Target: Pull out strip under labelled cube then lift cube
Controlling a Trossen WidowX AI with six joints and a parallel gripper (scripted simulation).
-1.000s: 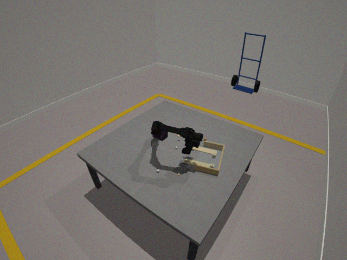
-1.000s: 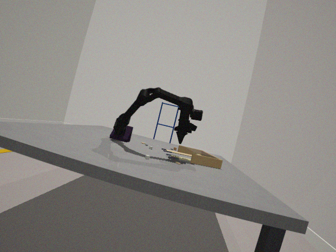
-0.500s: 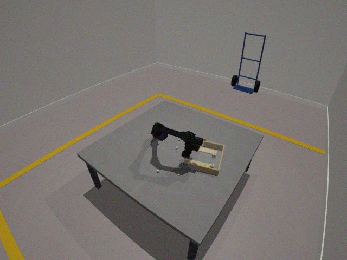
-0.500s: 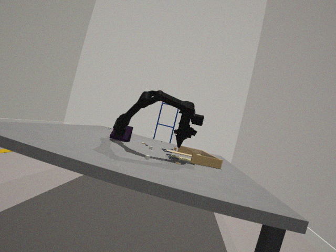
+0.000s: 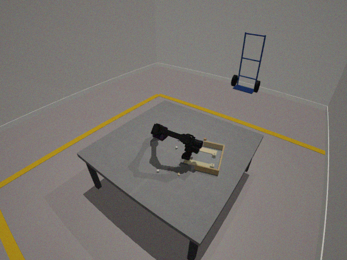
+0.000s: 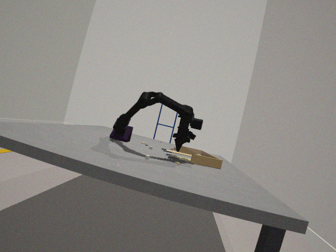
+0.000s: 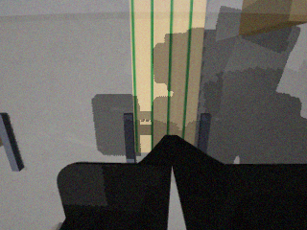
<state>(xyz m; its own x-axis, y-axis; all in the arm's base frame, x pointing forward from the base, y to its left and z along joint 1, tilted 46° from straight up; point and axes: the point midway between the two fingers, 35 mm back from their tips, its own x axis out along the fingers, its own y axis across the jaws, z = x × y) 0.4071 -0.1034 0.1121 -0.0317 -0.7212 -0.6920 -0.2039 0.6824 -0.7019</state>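
The strip is 9 cm ahead of my gripper tip, 4 cm below it and 2 cm to the left of it.
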